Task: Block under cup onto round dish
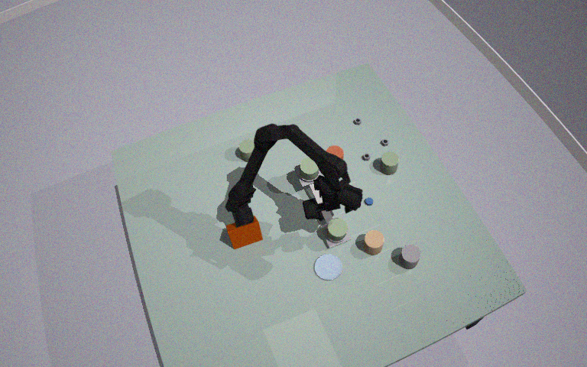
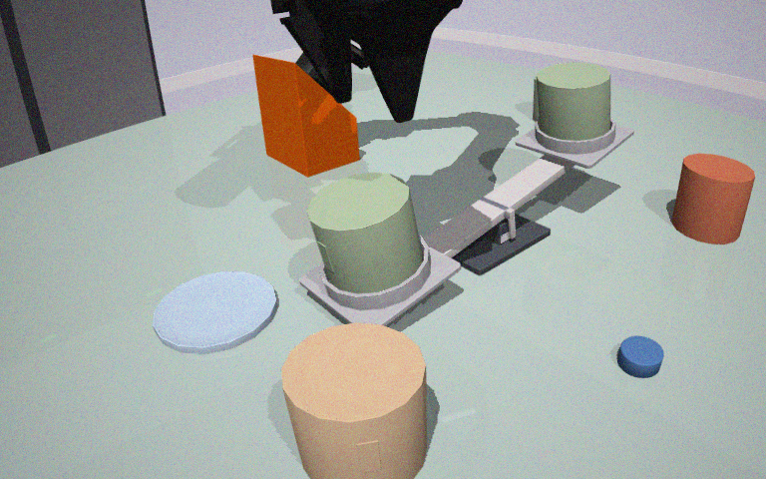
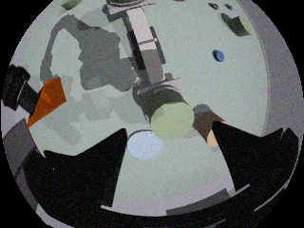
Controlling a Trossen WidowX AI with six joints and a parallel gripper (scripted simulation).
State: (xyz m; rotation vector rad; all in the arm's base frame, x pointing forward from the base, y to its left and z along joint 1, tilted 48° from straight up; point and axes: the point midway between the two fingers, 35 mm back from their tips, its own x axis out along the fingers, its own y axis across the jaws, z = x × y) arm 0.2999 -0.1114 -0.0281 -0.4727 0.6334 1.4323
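Right now the grey block is 1 cm ahead of my gripper tip, 1 cm to the right of it and 10 cm below it. Round my gripper tip: round dish (6 cm behind, 12 cm to the right, 14 cm below); then tan cylinder (14 cm ahead, 10 cm to the right, 11 cm below); then blue disc (18 cm ahead, 8 cm to the left, 14 cm below).
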